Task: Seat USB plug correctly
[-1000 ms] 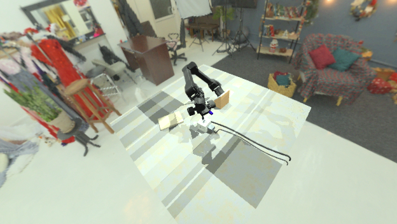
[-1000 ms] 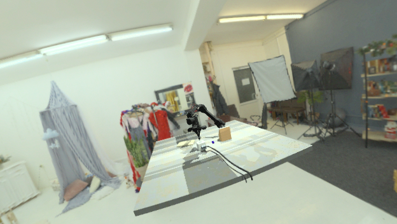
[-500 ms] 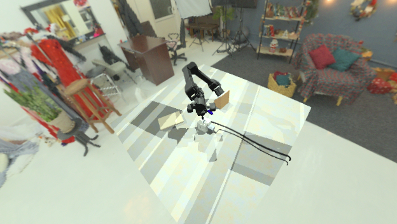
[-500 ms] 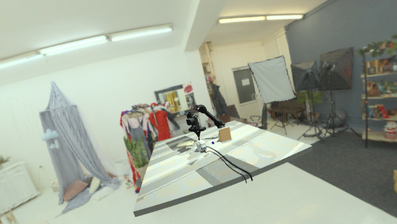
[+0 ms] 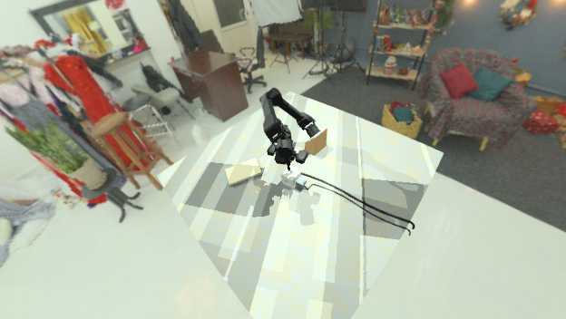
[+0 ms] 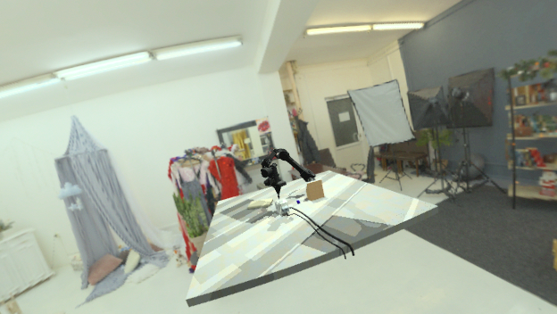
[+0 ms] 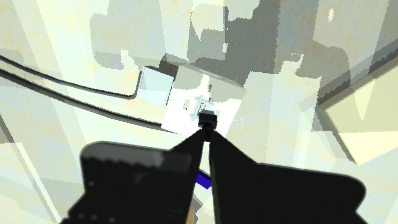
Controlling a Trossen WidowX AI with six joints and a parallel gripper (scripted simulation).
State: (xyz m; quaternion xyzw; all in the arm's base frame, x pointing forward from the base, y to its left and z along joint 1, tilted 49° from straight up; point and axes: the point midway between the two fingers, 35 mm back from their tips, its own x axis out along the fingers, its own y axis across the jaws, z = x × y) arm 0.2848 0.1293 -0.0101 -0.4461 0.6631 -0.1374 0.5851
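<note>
The black USB plug is 20 mm below my gripper tip. Also, from my gripper tip: blue object (140 mm behind, 80 mm to the right, 130 mm below); then flat pale pad (160 mm ahead, 250 mm to the right, 130 mm below).
</note>
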